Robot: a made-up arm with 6 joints. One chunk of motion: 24 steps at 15 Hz.
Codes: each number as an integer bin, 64 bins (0 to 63) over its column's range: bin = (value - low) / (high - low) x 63, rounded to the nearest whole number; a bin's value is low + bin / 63 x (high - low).
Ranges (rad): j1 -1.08..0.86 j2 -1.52..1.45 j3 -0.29..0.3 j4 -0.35..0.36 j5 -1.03..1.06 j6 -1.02..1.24
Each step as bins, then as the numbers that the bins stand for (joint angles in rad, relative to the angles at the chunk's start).
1 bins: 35 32 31 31 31 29
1 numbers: -0.0022 -0.0114 0.0003 -0.0006 -0.0016 0.0203
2 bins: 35 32 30 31 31 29
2 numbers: -0.0022 -0.0114 -0.0090 -0.0006 -0.0016 0.0203
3 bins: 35 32 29 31 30 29
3 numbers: -0.0022 -0.0114 -0.0184 -0.0006 -0.0348 0.0203
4 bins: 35 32 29 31 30 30
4 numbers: -0.0022 -0.0114 -0.0184 -0.0006 -0.0348 0.0562
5 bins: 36 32 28 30 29 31
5 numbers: 0.0286 -0.0114 -0.0278 -0.0119 -0.0679 0.0921
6 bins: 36 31 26 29 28 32
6 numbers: 0.0286 -0.0586 -0.0465 -0.0232 -0.1011 0.1279
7 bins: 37 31 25 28 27 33
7 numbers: 0.0594 -0.0586 -0.0559 -0.0344 -0.1343 0.1638
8 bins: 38 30 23 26 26 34
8 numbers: 0.0902 -0.1057 -0.0746 -0.0570 -0.1675 0.1997
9 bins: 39 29 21 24 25 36
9 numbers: 0.1210 -0.1529 -0.0933 -0.0795 -0.2006 0.2714
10 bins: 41 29 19 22 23 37
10 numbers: 0.1825 -0.1529 -0.1121 -0.1021 -0.2670 0.3073
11 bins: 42 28 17 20 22 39
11 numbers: 0.2133 -0.2000 -0.1308 -0.1246 -0.3002 0.3790
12 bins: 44 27 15 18 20 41
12 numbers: 0.2749 -0.2471 -0.1495 -0.1471 -0.3665 0.4508
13 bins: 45 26 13 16 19 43
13 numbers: 0.3057 -0.2943 -0.1683 -0.1697 -0.3997 0.5225
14 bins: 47 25 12 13 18 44
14 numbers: 0.3673 -0.3414 -0.1776 -0.2035 -0.4329 0.5584
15 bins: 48 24 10 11 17 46
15 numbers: 0.3981 -0.3886 -0.1963 -0.2260 -0.4660 0.6302
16 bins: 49 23 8 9 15 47
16 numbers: 0.4289 -0.4357 -0.2151 -0.2486 -0.5324 0.6660
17 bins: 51 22 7 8 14 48
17 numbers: 0.4905 -0.4829 -0.2244 -0.2598 -0.5656 0.7019
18 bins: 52 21 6 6 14 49
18 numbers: 0.5213 -0.5300 -0.2338 -0.2824 -0.5656 0.7378
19 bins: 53 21 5 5 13 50
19 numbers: 0.5521 -0.5300 -0.2432 -0.2937 -0.5987 0.7737
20 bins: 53 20 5 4 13 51
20 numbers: 0.5521 -0.5771 -0.2432 -0.3049 -0.5987 0.8095
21 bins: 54 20 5 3 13 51
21 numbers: 0.5829 -0.5771 -0.2432 -0.3162 -0.5987 0.8095
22 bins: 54 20 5 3 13 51
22 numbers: 0.5829 -0.5771 -0.2432 -0.3162 -0.5987 0.8095
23 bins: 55 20 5 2 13 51
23 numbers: 0.6137 -0.5771 -0.2432 -0.3275 -0.5987 0.8095
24 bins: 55 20 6 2 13 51
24 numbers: 0.6137 -0.5771 -0.2338 -0.3275 -0.5987 0.8095
